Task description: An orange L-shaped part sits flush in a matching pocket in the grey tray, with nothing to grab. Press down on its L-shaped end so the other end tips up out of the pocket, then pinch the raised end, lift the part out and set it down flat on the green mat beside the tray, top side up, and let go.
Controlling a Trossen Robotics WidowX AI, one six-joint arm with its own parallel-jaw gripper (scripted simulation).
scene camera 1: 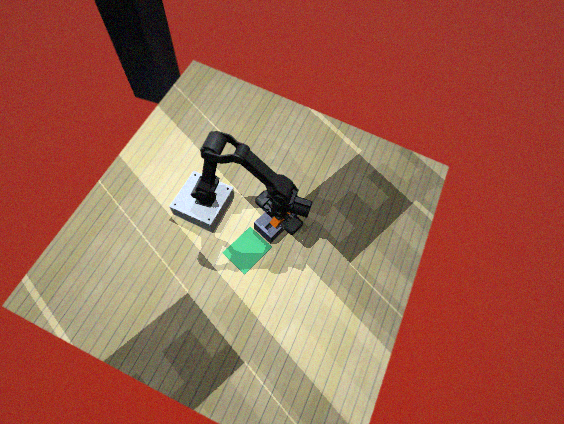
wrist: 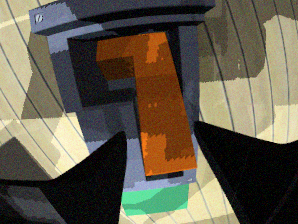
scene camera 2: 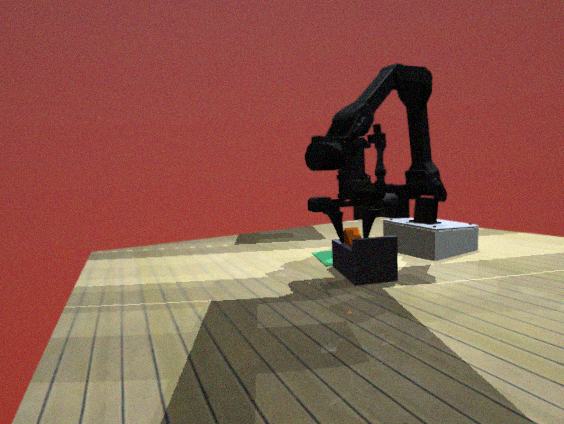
Scene:
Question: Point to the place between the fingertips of my gripper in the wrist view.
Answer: At 160, 132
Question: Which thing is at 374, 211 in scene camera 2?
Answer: My gripper.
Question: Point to an orange L-shaped part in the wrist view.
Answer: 165, 132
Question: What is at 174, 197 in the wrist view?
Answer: A green mat.

